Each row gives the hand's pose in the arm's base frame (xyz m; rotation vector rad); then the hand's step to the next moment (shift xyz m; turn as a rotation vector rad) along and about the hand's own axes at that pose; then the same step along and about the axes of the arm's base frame.
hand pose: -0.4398 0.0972 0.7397 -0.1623 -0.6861 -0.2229
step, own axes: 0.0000 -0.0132 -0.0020 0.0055 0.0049 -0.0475
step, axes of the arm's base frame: -0.0022 -0.0132 -0.0005 0.0343 -0.0066 -0.0331
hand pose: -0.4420 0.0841 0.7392 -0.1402 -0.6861 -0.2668
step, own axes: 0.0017 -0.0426 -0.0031 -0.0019 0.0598 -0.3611
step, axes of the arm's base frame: -0.0091 -0.0418 0.0004 0.2346 -0.0200 -0.2802
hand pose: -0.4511 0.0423 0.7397 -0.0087 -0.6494 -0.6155
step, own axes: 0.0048 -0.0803 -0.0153 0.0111 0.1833 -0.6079
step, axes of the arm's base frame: -0.0317 -0.0716 -0.0239 0.4484 0.0267 -0.4488
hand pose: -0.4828 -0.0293 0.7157 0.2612 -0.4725 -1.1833
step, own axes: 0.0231 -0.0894 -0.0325 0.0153 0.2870 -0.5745
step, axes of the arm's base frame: -0.0510 -0.0556 -0.0624 0.5189 0.0621 -0.3735
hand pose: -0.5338 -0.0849 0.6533 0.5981 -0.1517 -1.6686
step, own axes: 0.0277 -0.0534 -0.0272 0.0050 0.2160 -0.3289
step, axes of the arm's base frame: -0.0365 -0.0095 -0.0542 0.3430 0.0289 -0.1907
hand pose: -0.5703 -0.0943 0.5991 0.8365 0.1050 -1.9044
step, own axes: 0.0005 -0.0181 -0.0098 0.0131 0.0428 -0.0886
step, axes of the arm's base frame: -0.0102 0.0125 -0.0128 0.0767 0.0063 -0.0627
